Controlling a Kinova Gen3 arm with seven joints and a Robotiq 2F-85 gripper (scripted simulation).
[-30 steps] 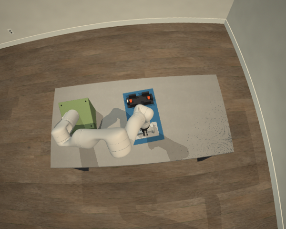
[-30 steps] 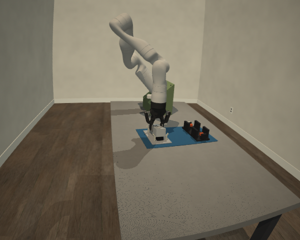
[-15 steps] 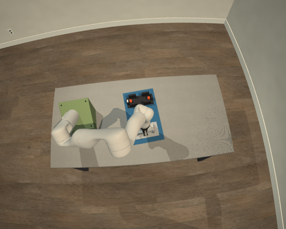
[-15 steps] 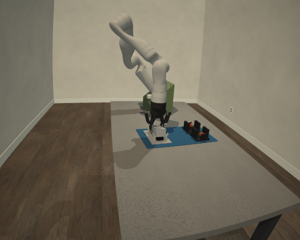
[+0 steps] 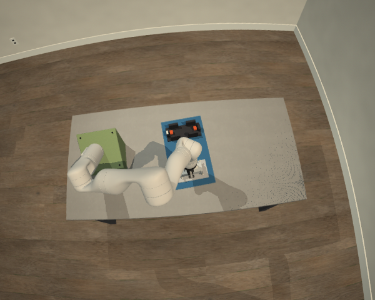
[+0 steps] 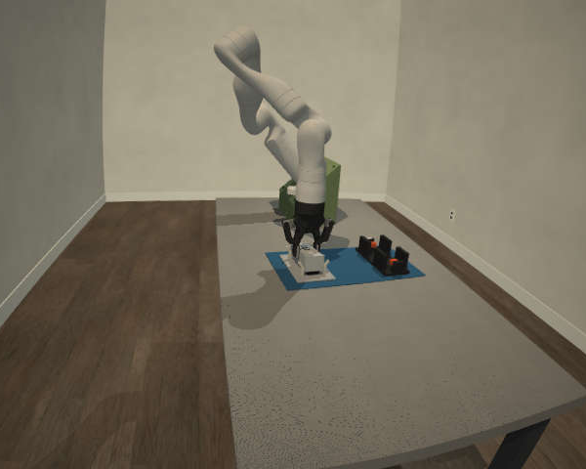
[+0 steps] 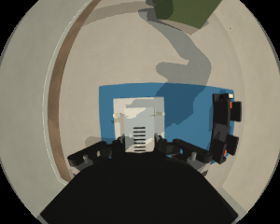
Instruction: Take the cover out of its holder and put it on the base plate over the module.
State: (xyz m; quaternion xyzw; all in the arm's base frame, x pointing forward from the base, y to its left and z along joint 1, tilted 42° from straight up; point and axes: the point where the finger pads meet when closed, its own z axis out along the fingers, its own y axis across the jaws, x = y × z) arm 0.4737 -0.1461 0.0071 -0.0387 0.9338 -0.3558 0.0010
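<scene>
Now: the white cover 10 mm below my hand and 10 mm ahead of it.
</scene>
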